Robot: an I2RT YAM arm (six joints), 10 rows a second.
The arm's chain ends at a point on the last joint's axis. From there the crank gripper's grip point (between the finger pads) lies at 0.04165 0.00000 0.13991 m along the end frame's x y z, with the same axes.
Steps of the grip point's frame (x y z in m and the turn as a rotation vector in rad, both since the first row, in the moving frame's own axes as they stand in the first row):
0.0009 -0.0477 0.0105 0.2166 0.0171 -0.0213
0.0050 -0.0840 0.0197 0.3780 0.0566 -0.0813
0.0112 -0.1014 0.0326 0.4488 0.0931 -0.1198
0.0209 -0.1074 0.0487 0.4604 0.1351 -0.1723
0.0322 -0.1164 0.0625 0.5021 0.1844 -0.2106
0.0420 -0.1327 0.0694 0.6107 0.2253 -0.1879
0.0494 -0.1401 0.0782 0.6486 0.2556 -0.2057
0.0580 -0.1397 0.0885 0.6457 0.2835 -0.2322
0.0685 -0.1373 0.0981 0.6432 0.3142 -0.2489
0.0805 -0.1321 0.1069 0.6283 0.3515 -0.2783
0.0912 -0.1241 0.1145 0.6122 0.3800 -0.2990
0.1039 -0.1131 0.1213 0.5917 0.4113 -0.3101
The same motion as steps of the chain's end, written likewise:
-0.0011 -0.0168 0.0146 0.2166 0.0171 -0.0213
-0.0004 -0.0293 0.0327 0.3780 0.0566 -0.0813
0.0028 -0.0362 0.0519 0.4488 0.0931 -0.1198
0.0092 -0.0385 0.0715 0.4604 0.1351 -0.1723
0.0166 -0.0409 0.0914 0.5021 0.1844 -0.2106
0.0223 -0.0463 0.1089 0.6107 0.2253 -0.1879
0.0278 -0.0491 0.1231 0.6486 0.2556 -0.2057
0.0346 -0.0479 0.1355 0.6457 0.2835 -0.2322
0.0425 -0.0451 0.1473 0.6432 0.3142 -0.2489
0.0517 -0.0401 0.1581 0.6283 0.3515 -0.2783
0.0601 -0.0327 0.1669 0.6122 0.3800 -0.2990
0.0695 -0.0233 0.1749 0.5917 0.4113 -0.3101

